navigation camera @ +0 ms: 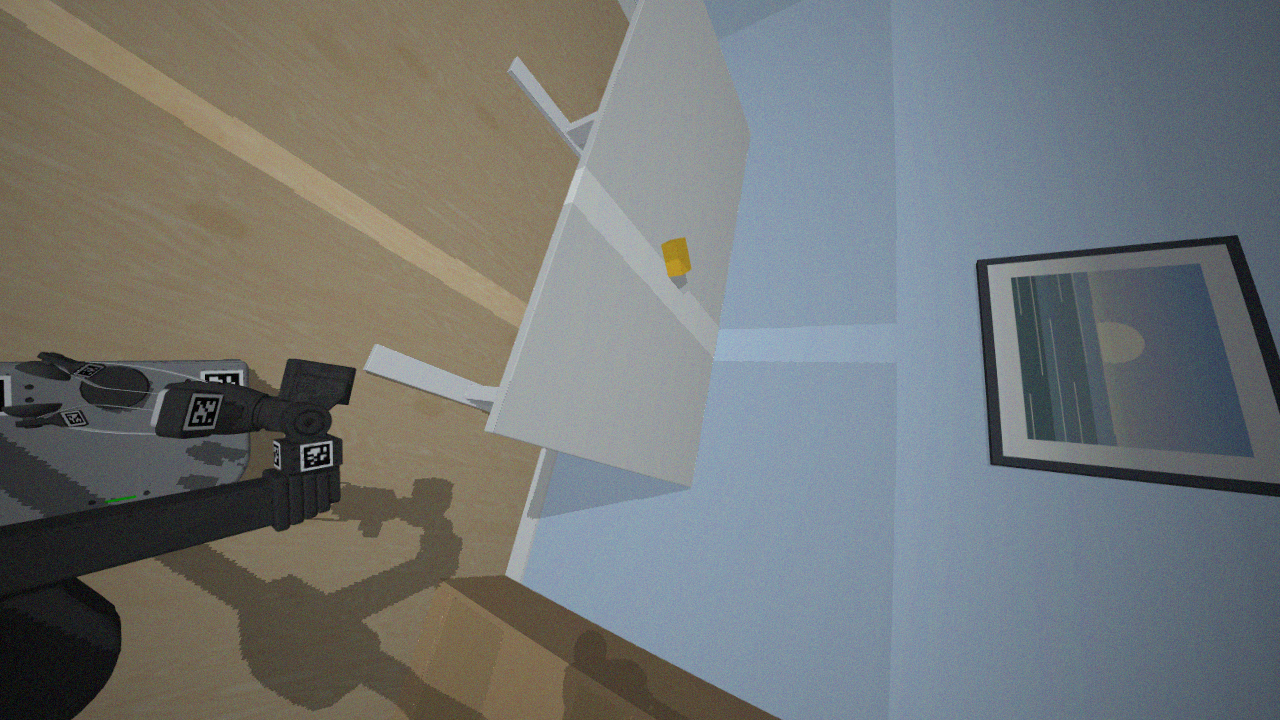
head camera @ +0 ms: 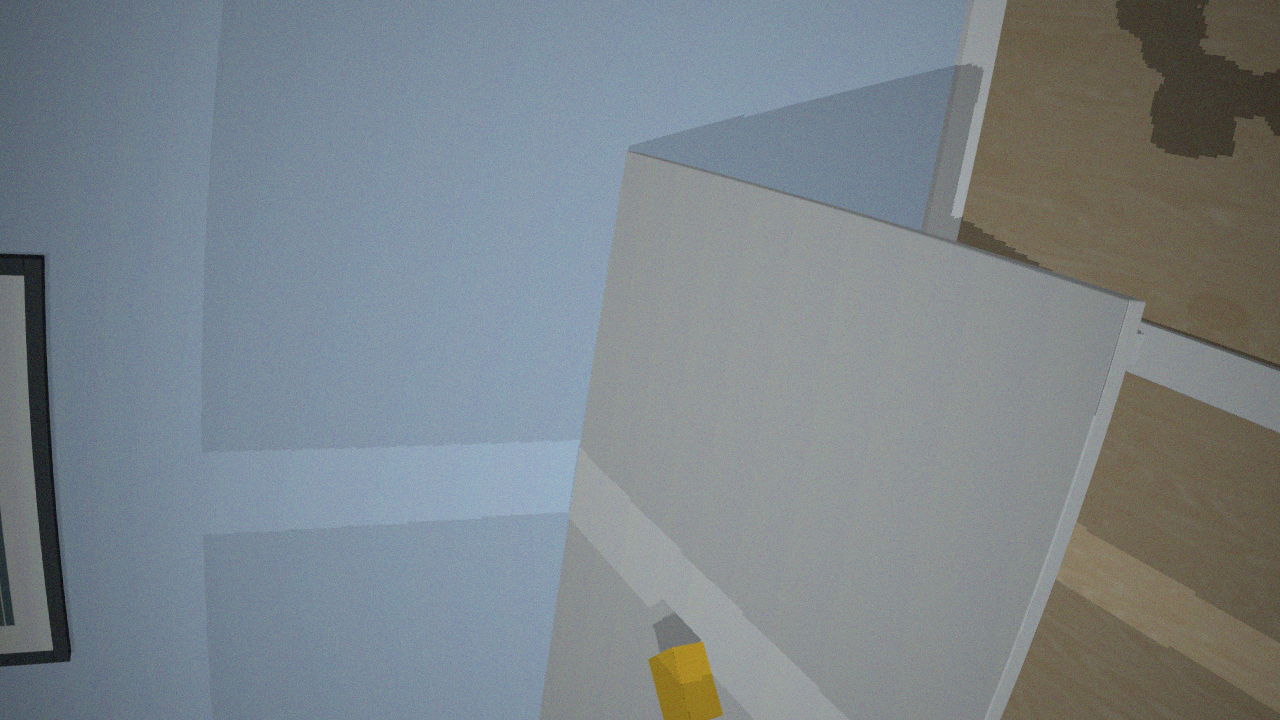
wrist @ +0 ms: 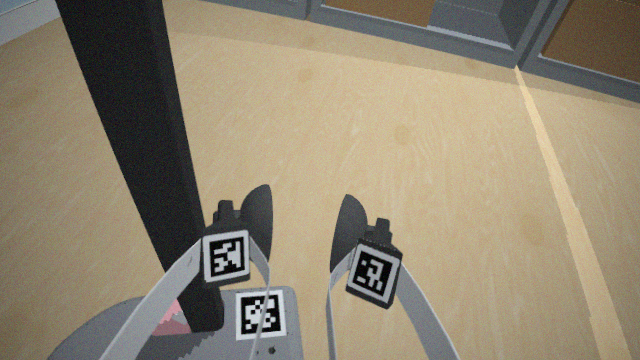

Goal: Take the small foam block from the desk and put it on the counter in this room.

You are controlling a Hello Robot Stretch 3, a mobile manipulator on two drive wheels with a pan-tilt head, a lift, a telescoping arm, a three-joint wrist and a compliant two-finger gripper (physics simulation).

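Pixels of known places: gripper, fingertip midpoint: (navigation camera: 14,387); robot's base, link origin: (navigation camera: 117,385).
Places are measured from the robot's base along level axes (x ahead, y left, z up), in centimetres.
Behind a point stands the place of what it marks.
Note:
A small yellow foam block (head camera: 685,680) @[y -89.6, x 31.2, z 75.8 cm] (navigation camera: 676,257) @[y -89.3, x 32.0, z 75.8 cm] sits on the white-grey desk (head camera: 850,358) @[y -64.9, x -4.3, z 72.1 cm] (navigation camera: 572,331) @[y -53.9, x 10.5, z 72.1 cm], close to a lighter band of light on its top. In the head camera view the block is at the lower edge; in the navigation camera view it is right of centre, towards the desk's wall side. My gripper (wrist: 303,216) @[y 7.0, x 2.3, z 43.8 cm] is open in the wrist view, with bare floor seen between its fingertips. In the navigation camera view the gripper is folded back over the robot's base, apart from the desk. I cannot tell whether the counter shows.
A brown box-like piece of furniture (navigation camera: 537,662) @[y -80.6, x -96.1, z 28.8 cm] stands at the bottom of the navigation camera view, near the desk's end. A framed picture (head camera: 55,537) @[y -127.5, x 14.1, z 144.4 cm] (navigation camera: 990,376) @[y -121.8, x 0.7, z 145.0 cm] hangs on the blue wall. Grey cabinets (wrist: 400,31) with brown panels stand along the top of the wrist view.

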